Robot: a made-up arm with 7 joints. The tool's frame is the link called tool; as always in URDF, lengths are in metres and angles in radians. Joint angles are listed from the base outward.
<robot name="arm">
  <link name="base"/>
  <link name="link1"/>
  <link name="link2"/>
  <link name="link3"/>
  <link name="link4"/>
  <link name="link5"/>
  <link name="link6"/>
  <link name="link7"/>
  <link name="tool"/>
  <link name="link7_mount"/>
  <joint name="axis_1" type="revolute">
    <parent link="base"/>
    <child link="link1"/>
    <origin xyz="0 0 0" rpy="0 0 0"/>
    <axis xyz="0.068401 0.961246 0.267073"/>
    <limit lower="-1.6" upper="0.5"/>
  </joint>
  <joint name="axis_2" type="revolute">
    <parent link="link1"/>
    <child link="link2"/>
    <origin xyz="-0.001 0.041 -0.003" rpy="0 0 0"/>
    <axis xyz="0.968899 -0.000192 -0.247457"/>
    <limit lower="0" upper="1.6"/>
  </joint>
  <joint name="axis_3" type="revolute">
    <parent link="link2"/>
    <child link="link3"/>
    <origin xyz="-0.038 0.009 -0.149" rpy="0 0 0"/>
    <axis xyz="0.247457 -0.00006 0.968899"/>
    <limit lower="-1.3" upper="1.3"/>
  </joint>
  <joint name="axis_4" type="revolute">
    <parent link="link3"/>
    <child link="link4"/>
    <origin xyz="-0.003 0 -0.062" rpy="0 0 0"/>
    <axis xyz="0.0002 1 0.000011"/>
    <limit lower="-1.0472" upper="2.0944"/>
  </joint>
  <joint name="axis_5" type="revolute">
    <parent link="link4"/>
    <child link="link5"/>
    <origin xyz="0.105 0.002 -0.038" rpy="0 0 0"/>
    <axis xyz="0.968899 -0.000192 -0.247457"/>
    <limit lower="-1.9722" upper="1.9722"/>
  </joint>
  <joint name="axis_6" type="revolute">
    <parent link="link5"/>
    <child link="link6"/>
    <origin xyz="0.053 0 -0.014" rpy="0 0 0"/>
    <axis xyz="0.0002 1 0.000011"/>
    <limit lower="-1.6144" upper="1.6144"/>
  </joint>
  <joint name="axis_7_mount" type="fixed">
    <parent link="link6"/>
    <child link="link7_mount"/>
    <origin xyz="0.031 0 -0.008" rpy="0 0 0"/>
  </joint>
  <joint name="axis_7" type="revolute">
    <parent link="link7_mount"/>
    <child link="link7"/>
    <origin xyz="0.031 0 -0.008" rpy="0 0 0"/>
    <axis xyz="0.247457 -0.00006 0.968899"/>
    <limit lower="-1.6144" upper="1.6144"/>
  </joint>
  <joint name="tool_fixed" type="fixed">
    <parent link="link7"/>
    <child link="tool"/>
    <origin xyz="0 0 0" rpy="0 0.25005 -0.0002"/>
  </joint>
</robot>
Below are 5 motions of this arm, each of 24 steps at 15 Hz.
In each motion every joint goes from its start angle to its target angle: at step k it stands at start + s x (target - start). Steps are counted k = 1, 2, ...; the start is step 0. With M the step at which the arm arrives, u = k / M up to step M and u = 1 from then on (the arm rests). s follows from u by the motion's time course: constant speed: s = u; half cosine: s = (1 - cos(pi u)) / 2; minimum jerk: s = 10 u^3 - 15 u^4 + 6 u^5.
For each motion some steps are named. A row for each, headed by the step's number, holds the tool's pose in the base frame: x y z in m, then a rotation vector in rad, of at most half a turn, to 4 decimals.
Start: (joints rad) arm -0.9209 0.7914 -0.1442 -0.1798 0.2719 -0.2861 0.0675
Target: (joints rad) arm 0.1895 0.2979 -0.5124 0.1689 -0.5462 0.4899 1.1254
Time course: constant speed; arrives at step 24
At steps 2, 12, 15, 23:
2: 0.3044 0.0738 -0.0072 0.8507 -0.9849 -0.1329
12: 0.2611 0.0753 -0.2123 0.4349 -0.0473 0.2173
15: 0.2193 0.0692 -0.2666 0.3992 0.2601 0.3349
23: 0.0622 0.0322 -0.3580 0.4724 1.0919 0.5733

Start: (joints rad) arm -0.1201 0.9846 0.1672 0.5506 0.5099 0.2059 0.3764
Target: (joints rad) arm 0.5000 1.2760 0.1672 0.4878 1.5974 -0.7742 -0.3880
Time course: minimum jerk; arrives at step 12
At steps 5, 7, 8, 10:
5: 0.1428 0.3611 -0.1834 1.9346 0.6522 -0.1108
7: 0.0996 0.3633 -0.1881 2.0819 0.9216 -0.9070
8: 0.0765 0.3655 -0.1881 2.0752 1.0779 -1.2920
10: 0.0451 0.3700 -0.1835 1.9848 1.3001 -1.8011

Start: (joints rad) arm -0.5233 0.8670 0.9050 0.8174 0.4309 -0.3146 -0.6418
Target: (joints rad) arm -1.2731 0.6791 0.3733 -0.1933 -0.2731 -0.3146 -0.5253
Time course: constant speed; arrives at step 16
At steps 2, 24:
2: 0.2317 0.3712 -0.0722 0.7544 0.0432 0.2118
24: 0.2308 0.1411 0.1637 0.6331 -1.5633 -0.3061

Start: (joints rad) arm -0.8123 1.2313 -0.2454 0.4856 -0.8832 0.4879 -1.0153
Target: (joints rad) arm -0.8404 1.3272 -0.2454 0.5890 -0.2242 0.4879 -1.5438
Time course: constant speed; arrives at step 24
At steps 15, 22, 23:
15: 0.3027 0.3199 -0.0238 0.2860 0.7582 -0.8060
22: 0.2954 0.3333 -0.0113 0.3525 0.9255 -0.8142
23: 0.2943 0.3351 -0.0095 0.3596 0.9506 -0.8140

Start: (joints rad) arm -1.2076 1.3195 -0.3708 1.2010 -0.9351 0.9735 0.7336
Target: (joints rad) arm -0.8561 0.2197 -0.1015 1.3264 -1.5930 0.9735 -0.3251
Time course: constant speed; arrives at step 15
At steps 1, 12, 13, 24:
1: 0.2749 0.3651 -0.0515 0.0269 0.9724 1.3063
12: 0.3077 0.1159 -0.2864 -1.1769 1.2413 -0.0892
13: 0.2996 0.0890 -0.3000 -1.3186 1.2306 -0.1815
24: 0.2793 0.0347 -0.3216 -1.6152 1.1826 -0.3392

